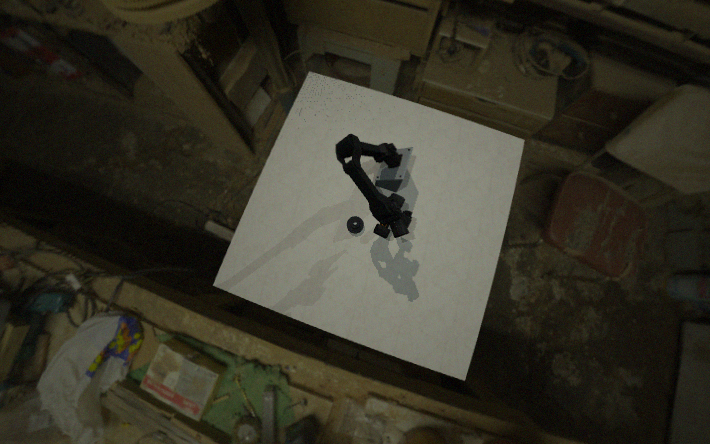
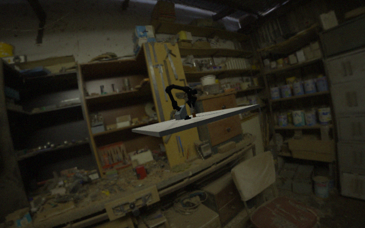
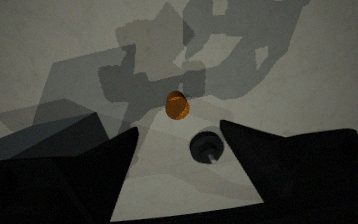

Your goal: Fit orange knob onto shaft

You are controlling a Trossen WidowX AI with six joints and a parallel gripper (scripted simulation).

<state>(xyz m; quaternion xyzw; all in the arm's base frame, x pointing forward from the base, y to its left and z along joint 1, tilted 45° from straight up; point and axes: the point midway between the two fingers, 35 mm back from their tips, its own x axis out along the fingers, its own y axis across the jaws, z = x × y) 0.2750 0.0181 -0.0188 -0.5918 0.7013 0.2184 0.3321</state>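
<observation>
The orange knob lies 80 mm below my gripper tip. Round my gripper tip: round dark pedestal (40 mm ahead, 140 mm to the right, 100 mm below).
</observation>
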